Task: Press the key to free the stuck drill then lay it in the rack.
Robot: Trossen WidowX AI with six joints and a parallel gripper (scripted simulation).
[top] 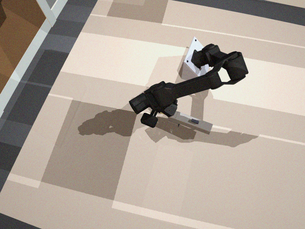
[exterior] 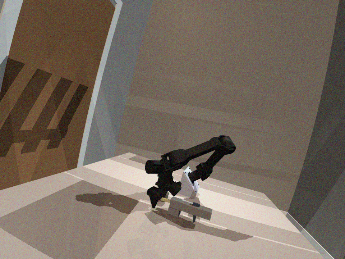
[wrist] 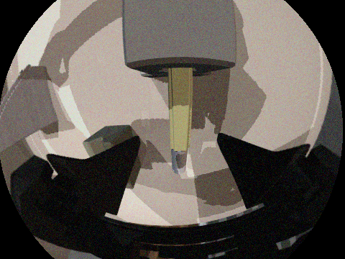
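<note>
The drill is 5 cm to the left of my gripper tip and 4 cm above it. Also, from my gripper tip: olive rack (8 cm behind, 1 cm to the right, 1 cm above); then grey block (14 cm to the left, 4 cm above, 1 cm ahead); then dark blue key (17 cm to the left, 4 cm above, 2 cm ahead).
</note>
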